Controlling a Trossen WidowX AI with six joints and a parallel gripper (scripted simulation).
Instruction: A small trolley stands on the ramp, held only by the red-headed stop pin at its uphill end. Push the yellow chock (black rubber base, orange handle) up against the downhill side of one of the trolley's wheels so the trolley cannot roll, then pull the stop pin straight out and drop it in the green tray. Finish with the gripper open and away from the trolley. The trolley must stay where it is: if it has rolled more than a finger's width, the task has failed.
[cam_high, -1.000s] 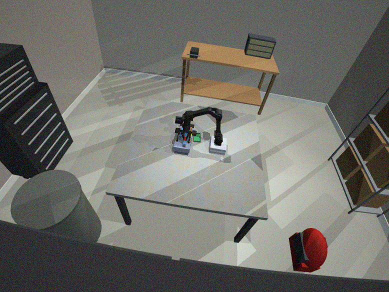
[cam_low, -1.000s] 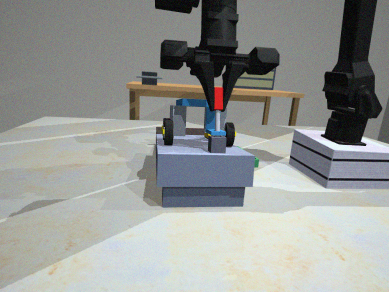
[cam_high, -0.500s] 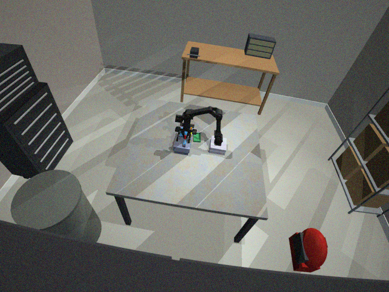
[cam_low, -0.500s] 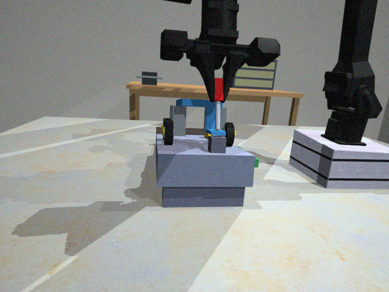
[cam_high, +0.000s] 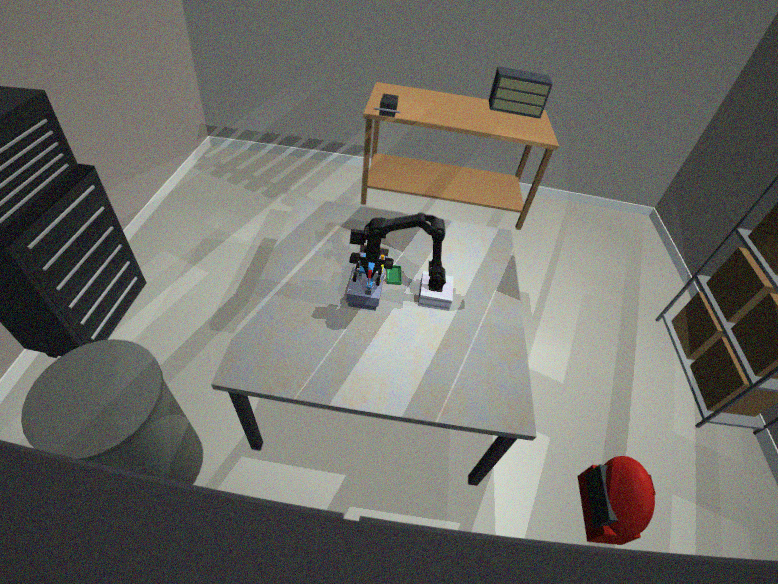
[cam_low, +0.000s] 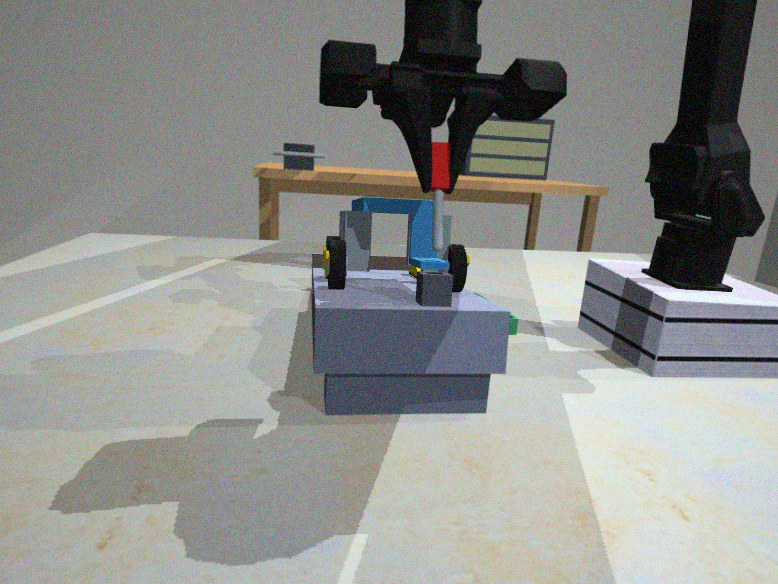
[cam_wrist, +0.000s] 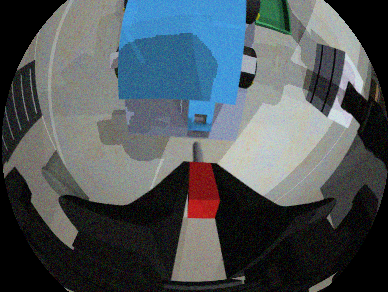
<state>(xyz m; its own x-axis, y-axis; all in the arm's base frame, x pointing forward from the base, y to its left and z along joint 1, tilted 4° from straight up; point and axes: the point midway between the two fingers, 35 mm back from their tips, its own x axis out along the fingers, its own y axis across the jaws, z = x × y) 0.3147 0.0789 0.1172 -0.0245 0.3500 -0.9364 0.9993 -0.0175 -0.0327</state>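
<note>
Right now the green tray is 11 cm behind my gripper tip, 21 cm to the right of it and 18 cm below it. Round my gripper tip: yellow chock: 4 cm behind, 18 cm to the right, 9 cm below; trolley: 2 cm ahead, 10 cm to the right, 6 cm below; red-headed stop pin: right at my gripper tip.
</note>
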